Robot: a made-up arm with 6 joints.
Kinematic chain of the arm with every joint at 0, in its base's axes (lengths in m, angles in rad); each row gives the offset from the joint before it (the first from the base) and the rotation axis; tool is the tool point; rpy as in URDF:
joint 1: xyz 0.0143 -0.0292 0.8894 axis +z
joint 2: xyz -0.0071 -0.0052 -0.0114 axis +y
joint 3: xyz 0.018 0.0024 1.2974 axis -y
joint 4: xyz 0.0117 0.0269 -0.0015 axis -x
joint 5: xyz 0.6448 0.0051 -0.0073 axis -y
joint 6: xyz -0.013 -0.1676 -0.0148 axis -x
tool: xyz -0.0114 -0.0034 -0.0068 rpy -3.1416 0 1.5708
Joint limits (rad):
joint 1: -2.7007..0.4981
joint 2: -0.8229..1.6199
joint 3: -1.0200..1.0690
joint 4: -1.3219..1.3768
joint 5: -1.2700..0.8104
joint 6: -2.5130..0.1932
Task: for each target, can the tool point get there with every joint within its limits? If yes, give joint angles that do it. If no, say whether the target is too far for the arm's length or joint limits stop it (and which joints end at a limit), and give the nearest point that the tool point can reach.
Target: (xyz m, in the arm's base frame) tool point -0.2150 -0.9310 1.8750
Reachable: yes | joints -1.6779 0.2610 -0.1233 0.0141 -0.2551 -1.6520
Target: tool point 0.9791 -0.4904 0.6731
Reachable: yes | joints -0.3196 1.2351 -0.6096 0.2645 0.2031 -1.4498
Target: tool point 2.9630 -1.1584 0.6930
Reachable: no: too far | nearest point 1.8317 -0.7252 0.7638 | short by 1.214 m
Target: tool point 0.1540 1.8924 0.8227
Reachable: no: joint limits stop it (at a limit: joint 1, joint 4, joint 5) | nearest point 0.9174 0.4888 0.8227 | short by 1.598 m
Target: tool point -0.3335 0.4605 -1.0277
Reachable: no: joint limits stop it (at a limit: joint 1, joint 2, joint 5) | nearest point -0.8899 -0.2950 0.2461 | short by 1.582 m
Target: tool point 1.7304 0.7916 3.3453
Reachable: no: too far | nearest point 1.0783 0.5247 2.4292 | short by 1.156 m
